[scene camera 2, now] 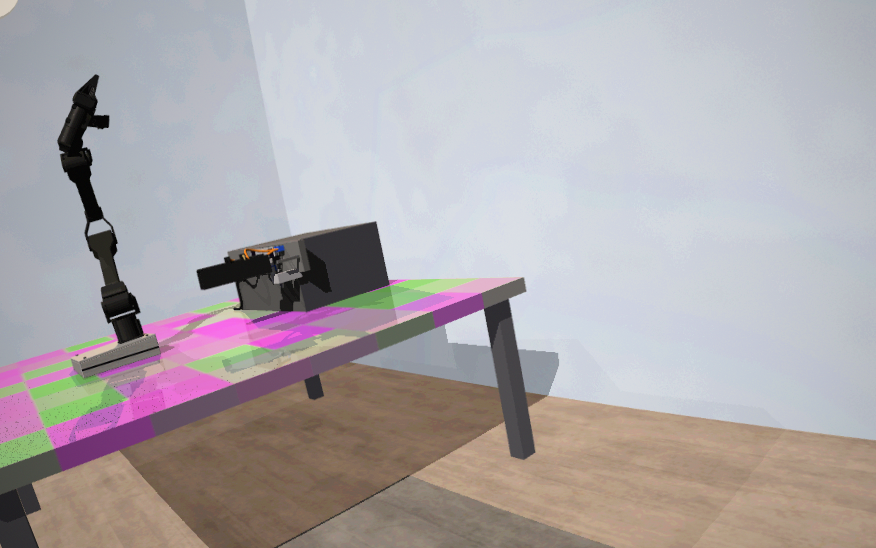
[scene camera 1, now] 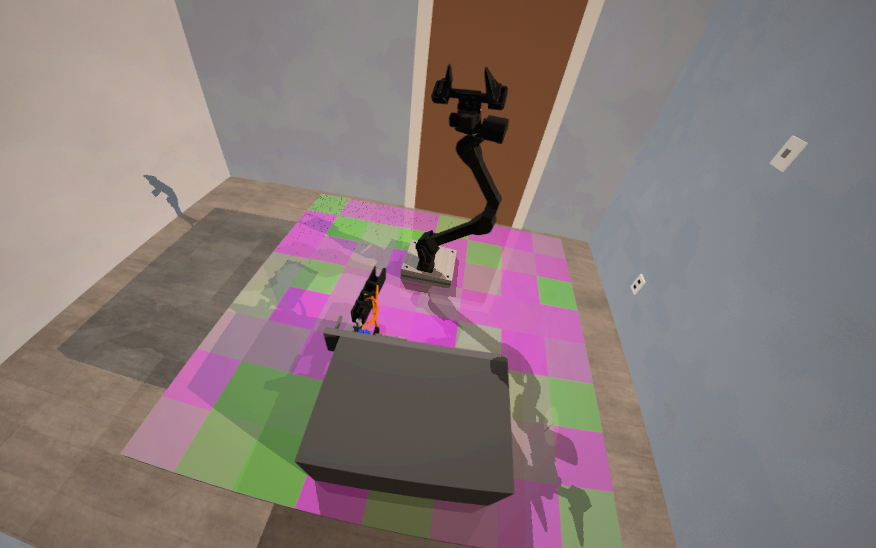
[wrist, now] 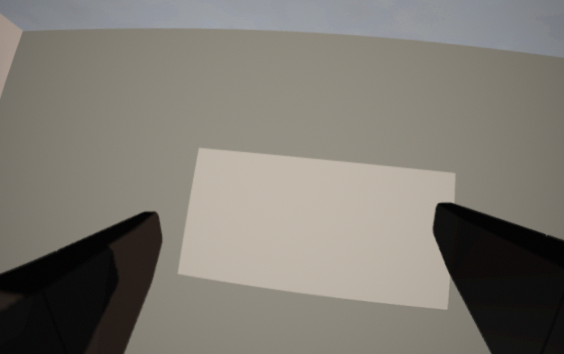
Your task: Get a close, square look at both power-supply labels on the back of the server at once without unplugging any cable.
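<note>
The server is a dark grey box on the table. Its back side faces my arm's base. Orange and blue cables and a black cable arm stick out from one side of that back. The power-supply labels do not show in any view. My gripper is open and empty, raised high above the arm's base and pointing upward, well apart from the server. In the wrist view a pale rectangle on a grey-beige surface shows between and beyond the fingers.
My arm's base plate is on the checkered pink and green table, on the cable side of the server. A brown door stands behind the arm. Walls surround the table. A grey rug lies on the floor.
</note>
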